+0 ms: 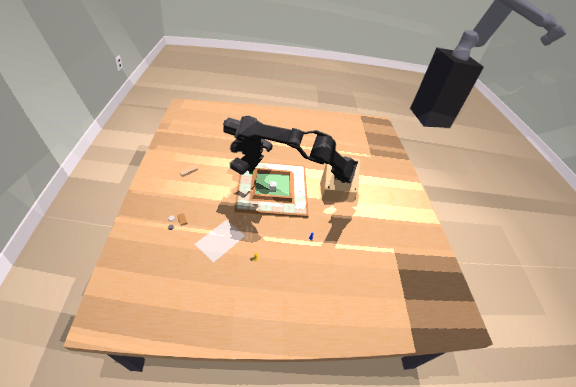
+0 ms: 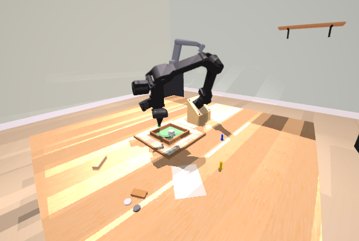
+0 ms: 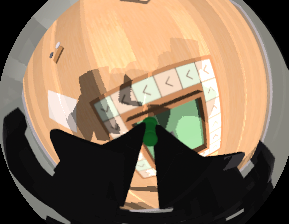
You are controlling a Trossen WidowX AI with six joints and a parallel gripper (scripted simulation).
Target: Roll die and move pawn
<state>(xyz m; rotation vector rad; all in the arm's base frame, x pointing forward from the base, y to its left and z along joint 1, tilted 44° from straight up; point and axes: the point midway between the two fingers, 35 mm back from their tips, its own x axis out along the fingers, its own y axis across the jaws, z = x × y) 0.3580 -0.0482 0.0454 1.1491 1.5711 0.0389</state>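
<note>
Right now the grey die is 90 mm behind my gripper tip and 90 mm below it. The rest, counted from my gripper tip: dice tray (90 mm behind, 20 mm to the right, 100 mm below); then green pawn (10 mm above); then white sheet (110 mm ahead, 230 mm to the left, 110 mm below).
</note>
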